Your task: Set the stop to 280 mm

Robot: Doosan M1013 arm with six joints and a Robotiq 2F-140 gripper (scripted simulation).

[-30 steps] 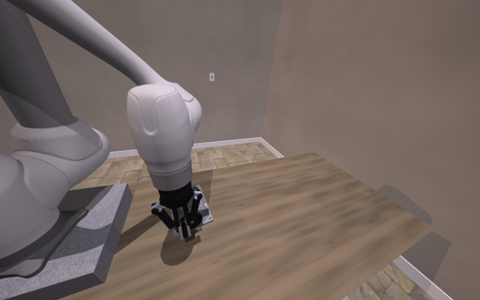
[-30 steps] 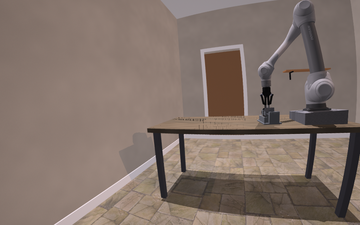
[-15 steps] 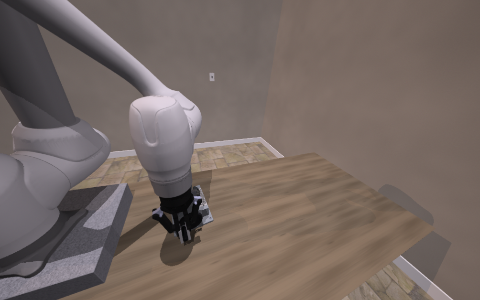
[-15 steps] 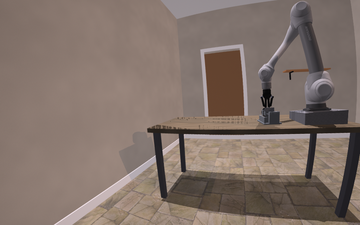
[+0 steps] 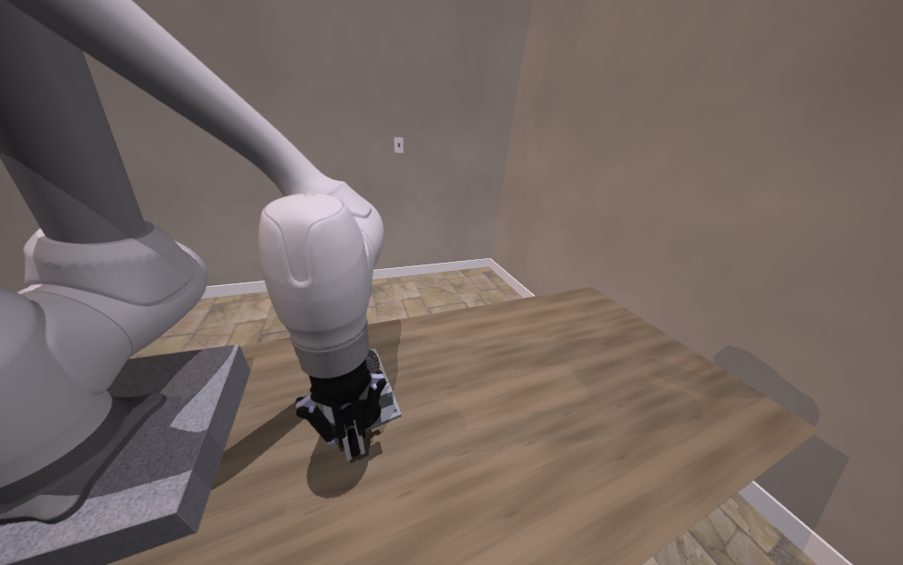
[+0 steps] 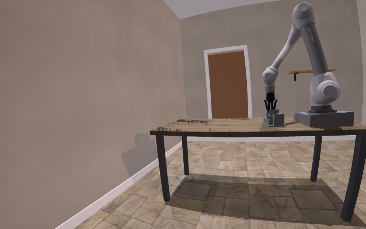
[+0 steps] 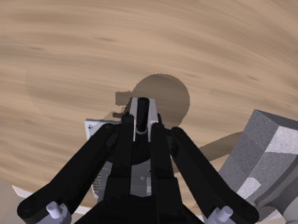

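The handwheel is 2 cm to the left of my hand and 1 cm below it.
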